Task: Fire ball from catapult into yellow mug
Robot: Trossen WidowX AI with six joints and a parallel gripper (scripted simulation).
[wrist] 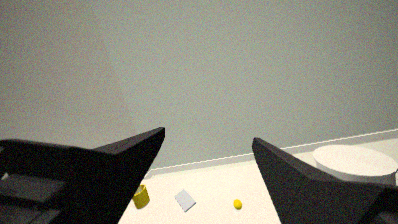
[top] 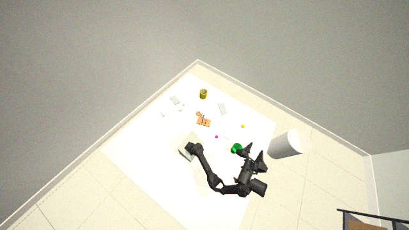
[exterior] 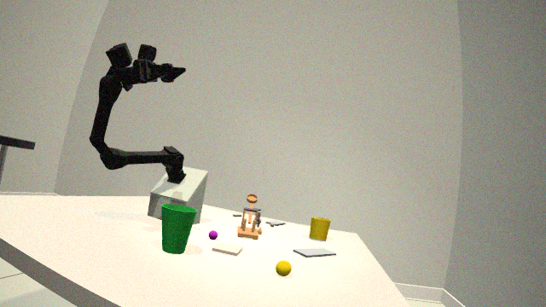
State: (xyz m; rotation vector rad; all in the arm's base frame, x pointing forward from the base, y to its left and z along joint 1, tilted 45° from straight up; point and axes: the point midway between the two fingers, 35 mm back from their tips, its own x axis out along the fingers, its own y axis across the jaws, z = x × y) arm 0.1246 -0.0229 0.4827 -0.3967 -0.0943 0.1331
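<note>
Right now the catapult is 450 mm to the left of my gripper tip, 440 mm below it and 180 mm ahead of it. Round my gripper tip: green cup: 480 mm below, 100 mm ahead; pale flat tile: 510 mm below, 200 mm ahead, 140 mm to the left; purple ball: 490 mm below, 220 mm to the left, 120 mm ahead.
</note>
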